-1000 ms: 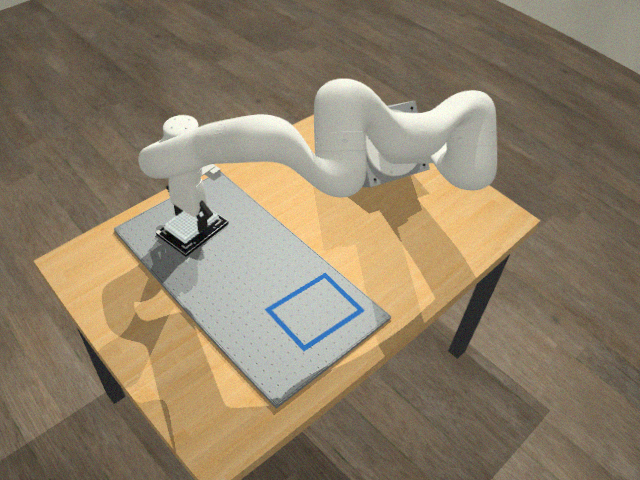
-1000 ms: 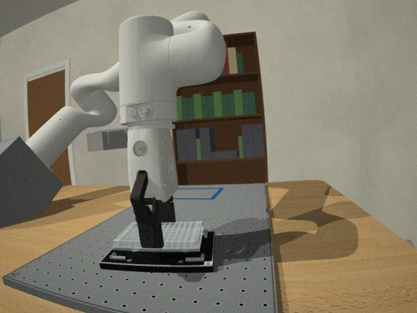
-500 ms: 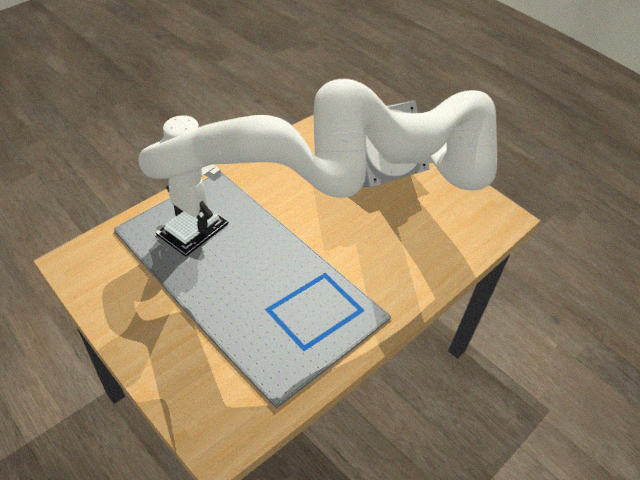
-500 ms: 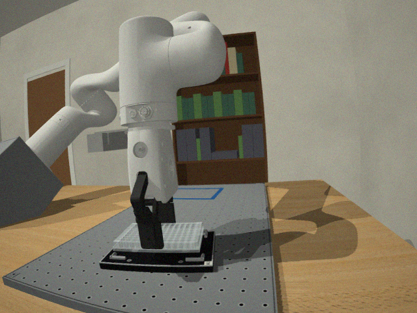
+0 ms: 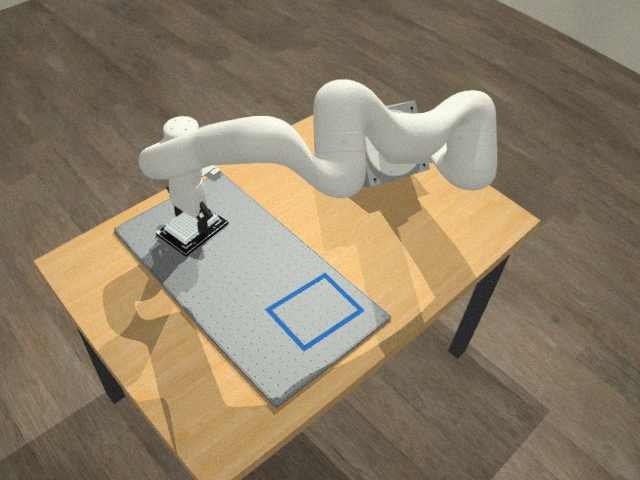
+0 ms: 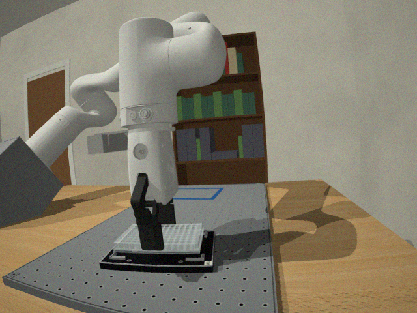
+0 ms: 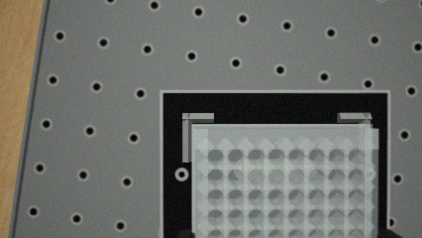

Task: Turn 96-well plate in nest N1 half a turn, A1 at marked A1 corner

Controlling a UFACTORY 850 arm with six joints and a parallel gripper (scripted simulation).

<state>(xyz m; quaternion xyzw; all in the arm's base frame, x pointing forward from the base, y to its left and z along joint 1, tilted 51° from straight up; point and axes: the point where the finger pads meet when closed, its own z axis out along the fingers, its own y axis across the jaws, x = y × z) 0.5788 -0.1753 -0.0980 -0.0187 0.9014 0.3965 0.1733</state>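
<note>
The 96-well plate is 10 mm below my hand. From my hand the other things lie so: A1 corner mark: 80 mm ahead, 40 mm to the right, 30 mm below; black plate nest N1: 30 mm below.
</note>
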